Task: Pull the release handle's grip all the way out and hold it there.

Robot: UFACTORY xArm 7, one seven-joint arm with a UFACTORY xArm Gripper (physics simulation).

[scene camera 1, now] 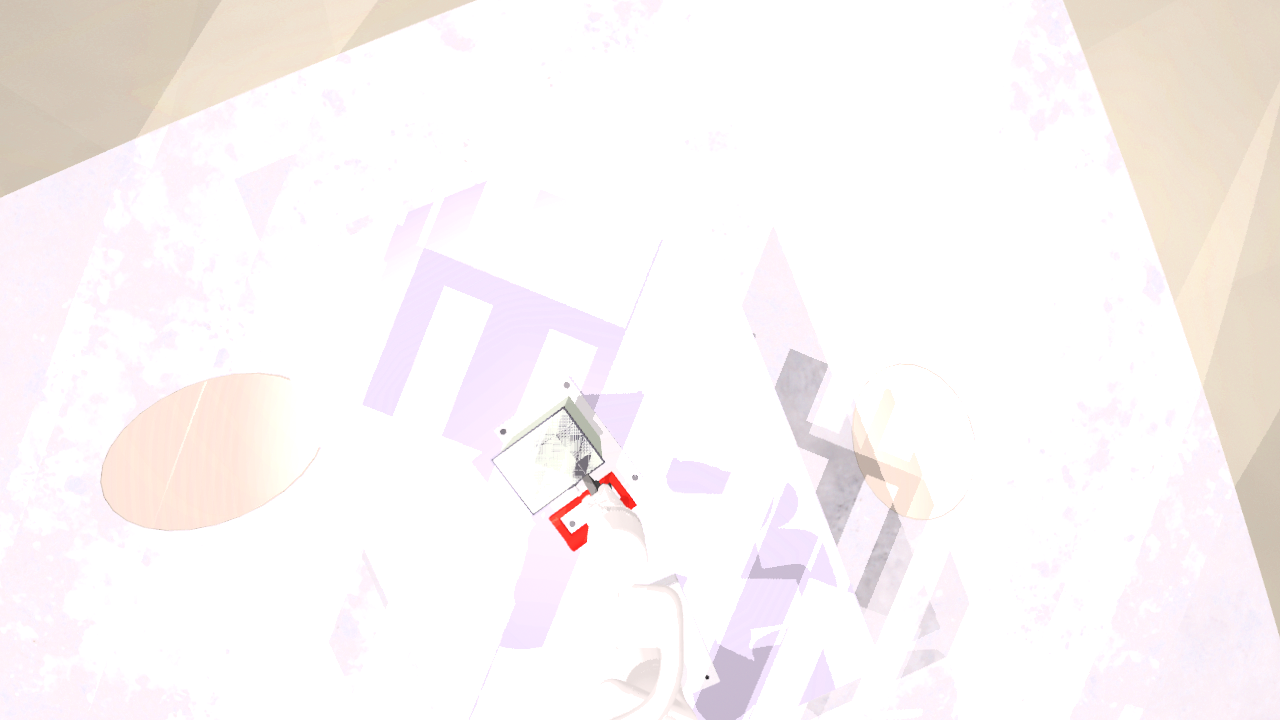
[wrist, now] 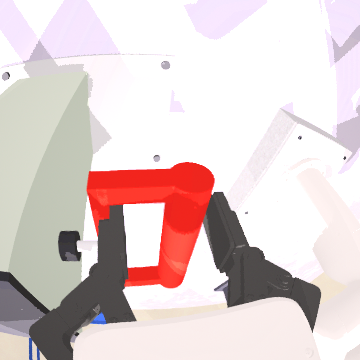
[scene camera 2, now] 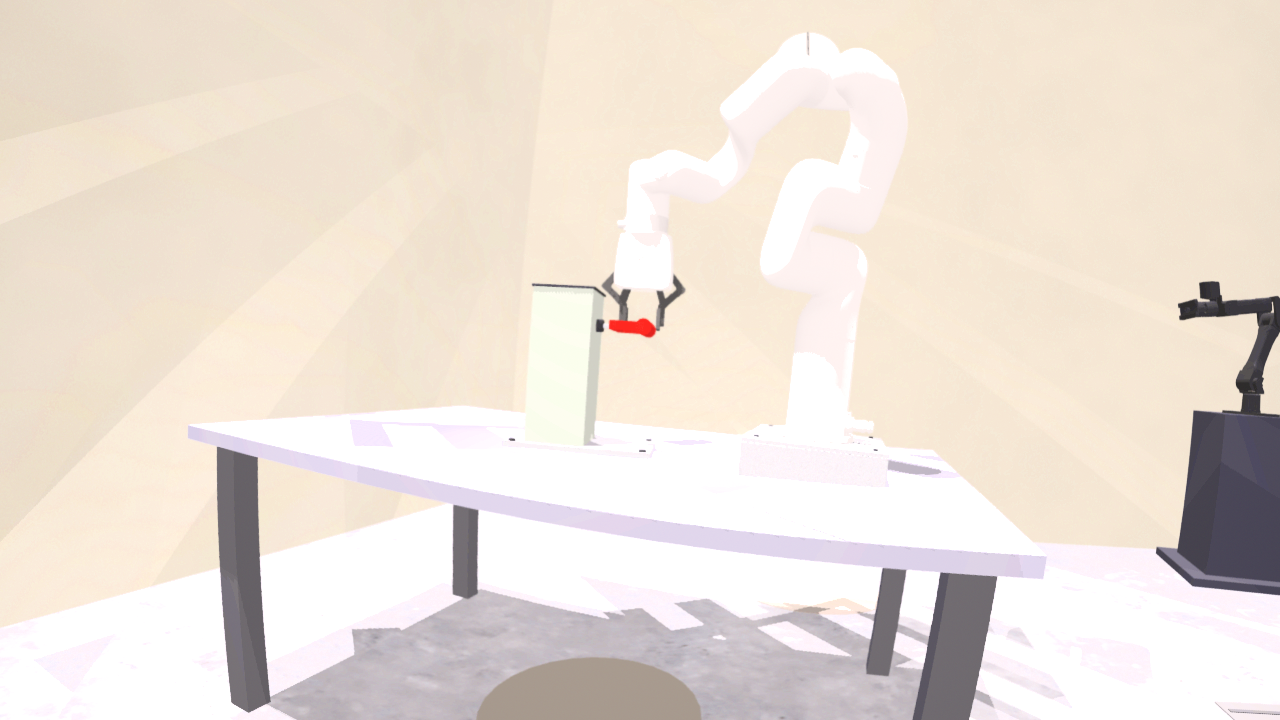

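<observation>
The red release handle (scene camera 1: 574,541) (scene camera 2: 631,327) (wrist: 184,230) is a rectangular loop with a thick round outer bar. It stands out sideways near the top of a pale green post (scene camera 2: 562,367) (wrist: 45,165). A short white rod (wrist: 87,246) shows between its inner side and a black collar (scene camera 2: 599,325) (wrist: 69,246) on the post. My gripper (scene camera 2: 642,324) (wrist: 165,209) is open and points down at the handle. In the wrist view one finger overlaps the inner side and the loop's opening; the other is beyond the outer bar. The fingers hide part of the inner side.
The post's white base plate (scene camera 2: 581,447) is bolted to the white table (scene camera 2: 698,510). The arm's base block (scene camera 2: 812,459) (wrist: 265,155) stands on the table, to the right in scene camera 2. A second, dark arm (scene camera 2: 1257,349) stands on a dark pedestal (scene camera 2: 1235,501) off the table.
</observation>
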